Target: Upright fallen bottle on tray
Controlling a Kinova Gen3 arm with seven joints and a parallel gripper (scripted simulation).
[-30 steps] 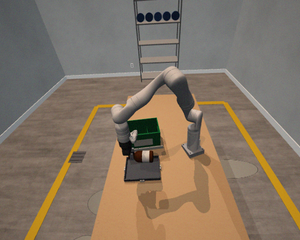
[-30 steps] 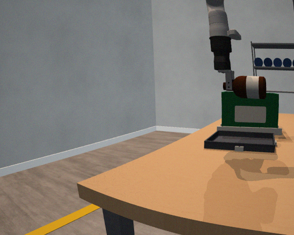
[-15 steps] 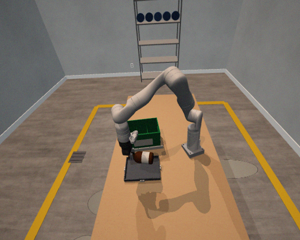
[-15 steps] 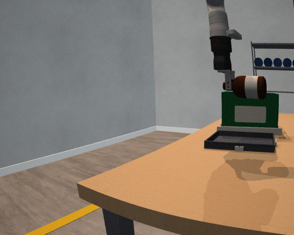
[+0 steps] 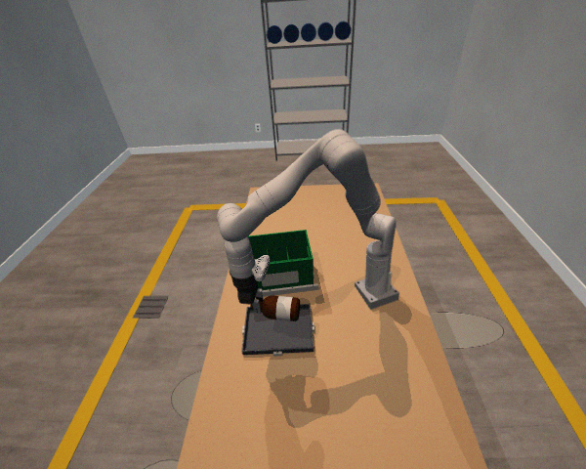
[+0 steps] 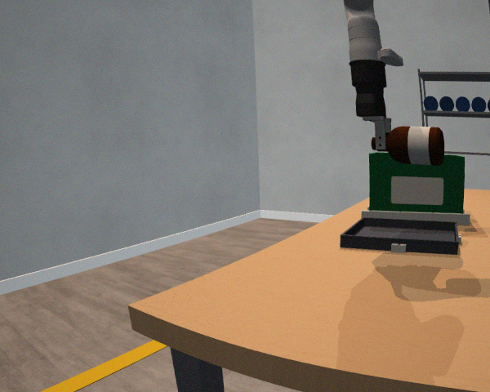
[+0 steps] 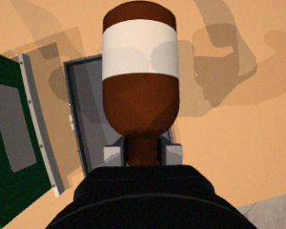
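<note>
Now: hand 5 cm past the brown bottle, 1 cm to the right of it and 1 cm above it. The rest, counted from my hand: green crate 6 cm behind, 31 cm to the right, 12 cm below; then dark tray 5 cm behind, 3 cm to the right, 19 cm below.
</note>
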